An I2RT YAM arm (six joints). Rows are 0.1 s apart.
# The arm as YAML. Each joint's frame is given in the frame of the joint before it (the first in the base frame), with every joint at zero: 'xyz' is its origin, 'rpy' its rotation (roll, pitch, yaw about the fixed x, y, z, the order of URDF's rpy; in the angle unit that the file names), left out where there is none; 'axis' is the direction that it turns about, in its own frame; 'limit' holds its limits. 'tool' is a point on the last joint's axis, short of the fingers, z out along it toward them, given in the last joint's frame.
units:
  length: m
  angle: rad
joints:
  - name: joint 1
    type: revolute
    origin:
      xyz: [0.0, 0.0, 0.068]
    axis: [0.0, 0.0, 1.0]
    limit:
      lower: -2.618
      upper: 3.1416
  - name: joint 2
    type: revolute
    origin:
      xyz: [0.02, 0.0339, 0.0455]
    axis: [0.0, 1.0, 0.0]
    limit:
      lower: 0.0
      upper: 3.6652
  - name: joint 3
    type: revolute
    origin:
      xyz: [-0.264, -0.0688, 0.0]
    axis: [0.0, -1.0, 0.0]
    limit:
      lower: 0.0
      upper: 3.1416
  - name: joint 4
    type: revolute
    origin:
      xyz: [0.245, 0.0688, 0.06]
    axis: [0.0, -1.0, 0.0]
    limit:
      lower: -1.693
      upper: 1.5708
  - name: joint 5
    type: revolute
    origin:
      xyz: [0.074, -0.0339, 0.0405]
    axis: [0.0, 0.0, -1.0]
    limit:
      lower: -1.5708
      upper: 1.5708
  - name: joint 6
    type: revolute
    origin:
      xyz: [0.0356, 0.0, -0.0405]
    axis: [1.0, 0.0, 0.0]
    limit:
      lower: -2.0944
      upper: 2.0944
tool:
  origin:
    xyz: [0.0, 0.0, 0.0]
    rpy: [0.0, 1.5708, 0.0]
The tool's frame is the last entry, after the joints.
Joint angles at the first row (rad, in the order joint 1, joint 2, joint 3, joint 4, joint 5, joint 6):
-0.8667, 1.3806, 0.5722, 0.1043, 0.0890, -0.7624
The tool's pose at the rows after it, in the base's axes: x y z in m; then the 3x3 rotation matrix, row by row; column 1 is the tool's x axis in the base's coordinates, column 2 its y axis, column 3 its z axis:
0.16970 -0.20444 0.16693; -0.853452 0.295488 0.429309; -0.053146 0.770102 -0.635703; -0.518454 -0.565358 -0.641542
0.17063 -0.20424 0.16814; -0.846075 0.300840 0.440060; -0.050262 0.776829 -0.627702; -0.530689 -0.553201 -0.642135
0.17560 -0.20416 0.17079; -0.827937 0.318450 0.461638; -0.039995 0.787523 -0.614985; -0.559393 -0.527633 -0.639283
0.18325 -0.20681 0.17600; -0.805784 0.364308 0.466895; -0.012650 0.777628 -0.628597; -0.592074 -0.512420 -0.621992
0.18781 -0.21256 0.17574; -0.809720 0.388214 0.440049; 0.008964 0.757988 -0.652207; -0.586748 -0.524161 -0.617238
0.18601 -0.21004 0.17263; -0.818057 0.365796 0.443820; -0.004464 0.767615 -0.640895; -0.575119 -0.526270 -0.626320
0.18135 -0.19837 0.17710; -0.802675 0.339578 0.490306; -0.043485 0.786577 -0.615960; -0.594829 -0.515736 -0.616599
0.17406 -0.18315 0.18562; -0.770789 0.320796 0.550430; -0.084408 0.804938 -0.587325; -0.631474 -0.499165 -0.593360
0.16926 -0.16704 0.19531; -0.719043 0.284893 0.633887; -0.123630 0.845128 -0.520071; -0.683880 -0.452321 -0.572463
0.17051 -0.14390 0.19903; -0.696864 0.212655 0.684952; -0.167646 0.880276 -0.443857; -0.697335 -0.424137 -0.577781
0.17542 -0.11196 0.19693; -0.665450 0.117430 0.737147; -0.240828 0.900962 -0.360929; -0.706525 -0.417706 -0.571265
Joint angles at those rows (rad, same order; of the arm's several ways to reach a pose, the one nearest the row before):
-0.8667, 1.3760, 0.5706, 0.1059, 0.0844, -0.7578
-0.8652, 1.3744, 0.5752, 0.0998, 0.0722, -0.7456
-0.8530, 1.3805, 0.5906, 0.0951, 0.0568, -0.7089
-0.8361, 1.3959, 0.6181, 0.1043, 0.0750, -0.6537
-0.8329, 1.4280, 0.6412, 0.1166, 0.1134, -0.6397
-0.8330, 1.4236, 0.6275, 0.1150, 0.1029, -0.6580
-0.8222, 1.3594, 0.5922, 0.1013, 0.0600, -0.6672
-0.8099, 1.2613, 0.5508, 0.0752, 0.0063, -0.6642
-0.7916, 1.1646, 0.5262, 0.0263, -0.0856, -0.6443
-0.7198, 1.0833, 0.5032, -0.0409, -0.1180, -0.6305
-0.5864, 1.0035, 0.4558, -0.0644, -0.1075, -0.6091

